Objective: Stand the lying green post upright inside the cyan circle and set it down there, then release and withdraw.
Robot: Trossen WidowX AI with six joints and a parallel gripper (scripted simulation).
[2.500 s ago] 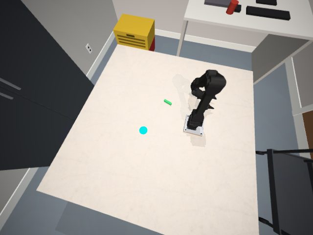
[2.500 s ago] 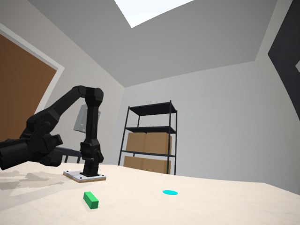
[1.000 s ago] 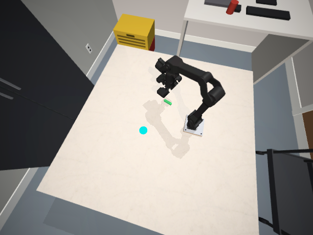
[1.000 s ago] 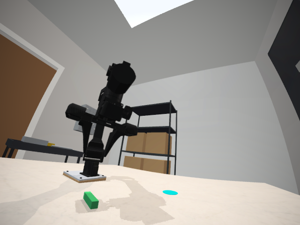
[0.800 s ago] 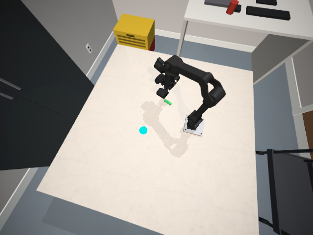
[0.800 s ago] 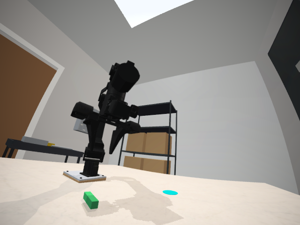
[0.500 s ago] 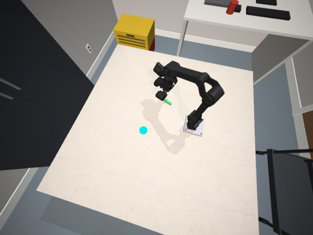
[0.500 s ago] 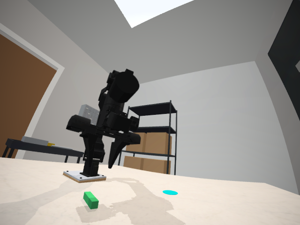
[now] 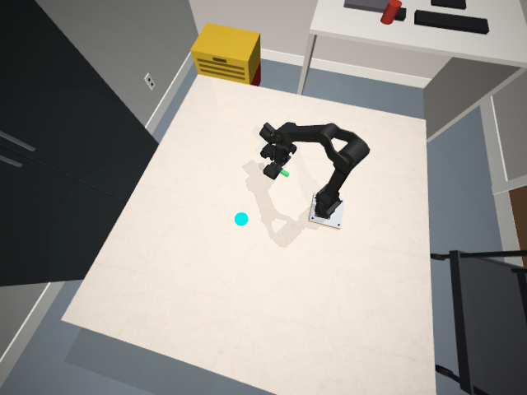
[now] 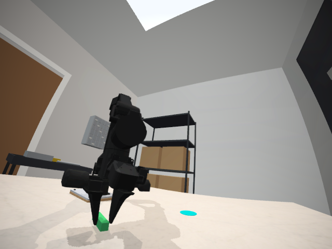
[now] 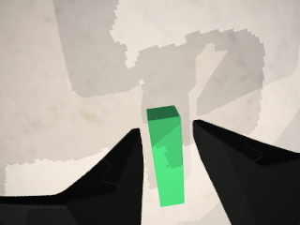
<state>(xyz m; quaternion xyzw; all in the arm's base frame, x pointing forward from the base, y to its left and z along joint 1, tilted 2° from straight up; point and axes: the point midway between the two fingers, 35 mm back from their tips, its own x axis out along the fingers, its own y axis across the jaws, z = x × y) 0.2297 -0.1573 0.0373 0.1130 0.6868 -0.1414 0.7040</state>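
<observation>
My gripper tip is now 27 cm to the right of the cyan circle, 11 cm short of it and 1 cm above it. The rest, counted from my gripper tip: green post (2 cm behind, 1 cm to the left).
</observation>
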